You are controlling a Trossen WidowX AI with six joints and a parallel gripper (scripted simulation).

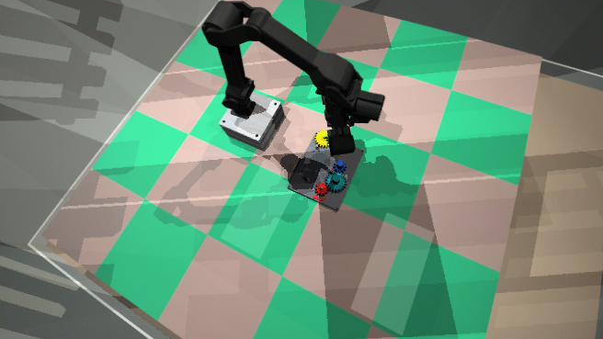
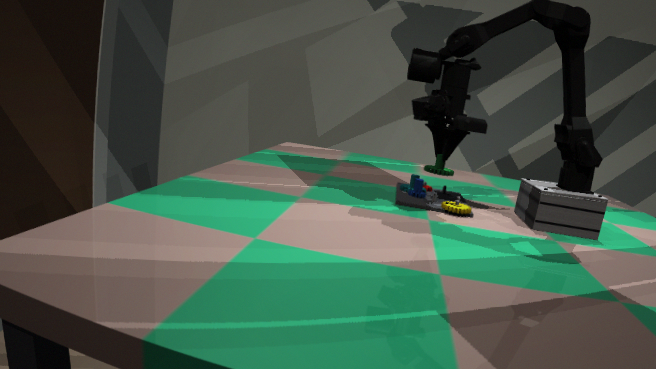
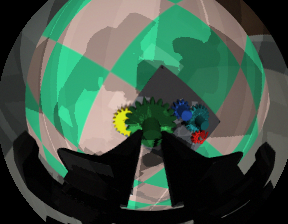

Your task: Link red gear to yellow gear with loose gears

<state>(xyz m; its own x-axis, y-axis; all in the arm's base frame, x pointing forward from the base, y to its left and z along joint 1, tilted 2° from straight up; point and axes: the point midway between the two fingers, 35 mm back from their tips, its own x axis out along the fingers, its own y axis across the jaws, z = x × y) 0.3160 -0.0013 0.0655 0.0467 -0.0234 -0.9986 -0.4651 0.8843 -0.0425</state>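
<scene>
Now: the blue gear 30 mm ahead of my gripper tip, 60 mm to the right of it and 90 mm below it. The rest, counted from my gripper tip: green gear 10 mm below; yellow gear 50 mm behind, 20 mm to the left, 90 mm below; teal gear 30 mm ahead, 110 mm to the right, 90 mm below.
</scene>
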